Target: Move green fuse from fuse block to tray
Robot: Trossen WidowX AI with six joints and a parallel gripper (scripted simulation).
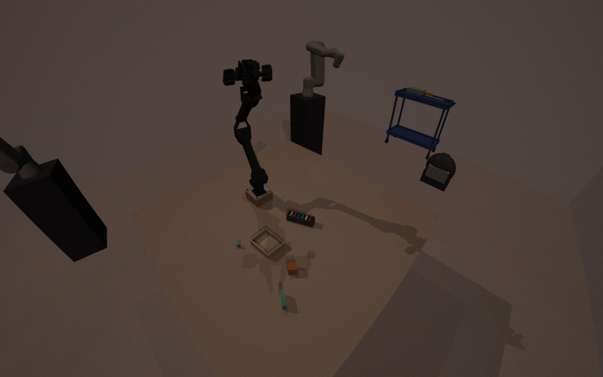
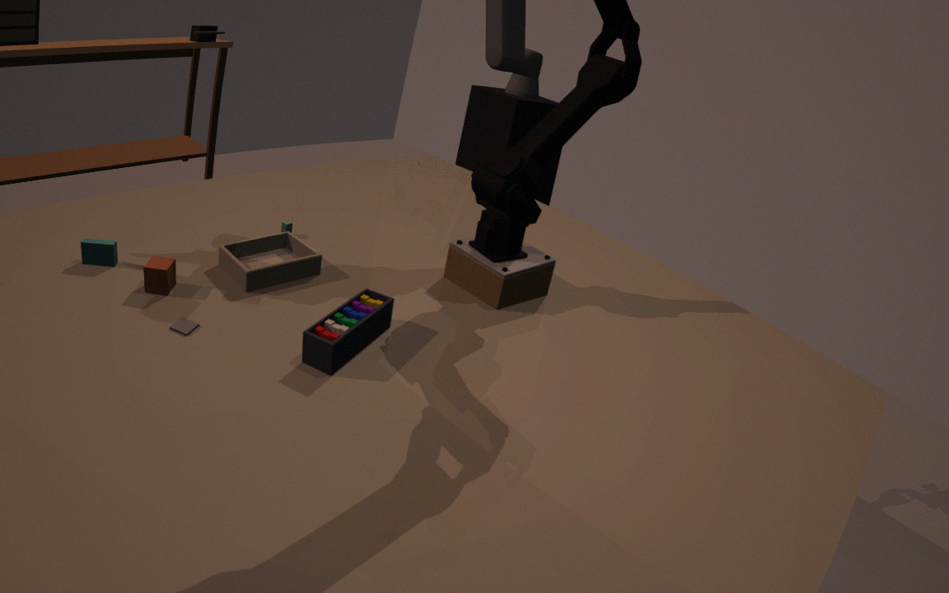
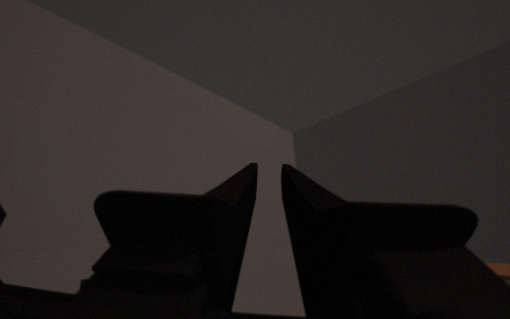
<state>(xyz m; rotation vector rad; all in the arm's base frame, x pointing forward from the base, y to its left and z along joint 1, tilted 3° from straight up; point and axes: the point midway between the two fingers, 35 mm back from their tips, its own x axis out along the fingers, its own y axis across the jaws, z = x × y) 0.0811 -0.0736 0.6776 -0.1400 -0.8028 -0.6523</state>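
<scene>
Now: gripper tip 16 cm short of the green fuse, 16 cm to the right of it and 73 cm above it. From my gripper tip the other things lie so: square tray (18 cm ahead, 7 cm to the right, 75 cm below).
</scene>
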